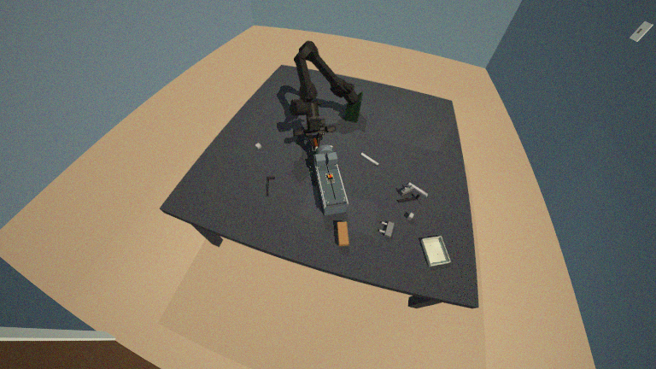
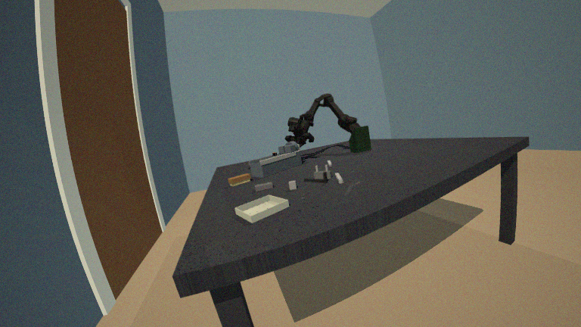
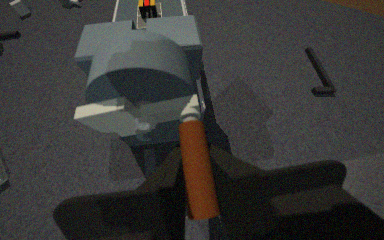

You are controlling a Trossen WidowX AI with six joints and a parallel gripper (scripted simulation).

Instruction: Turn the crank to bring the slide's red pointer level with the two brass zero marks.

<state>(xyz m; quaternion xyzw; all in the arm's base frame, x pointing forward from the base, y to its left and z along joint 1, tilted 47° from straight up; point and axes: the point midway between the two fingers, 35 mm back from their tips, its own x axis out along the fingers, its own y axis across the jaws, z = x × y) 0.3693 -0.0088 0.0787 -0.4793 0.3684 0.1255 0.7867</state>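
Right now my gripper tip is 2 cm below the crank, 1 cm to the right of it and 1 cm past it. Also, from my gripper tip: orange crank handle 3 cm above, 1 cm to the right, 1 cm behind; then red pointer 12 cm to the left, 12 cm ahead, 1 cm above; then orange block 30 cm ahead, 24 cm to the left, 6 cm below.
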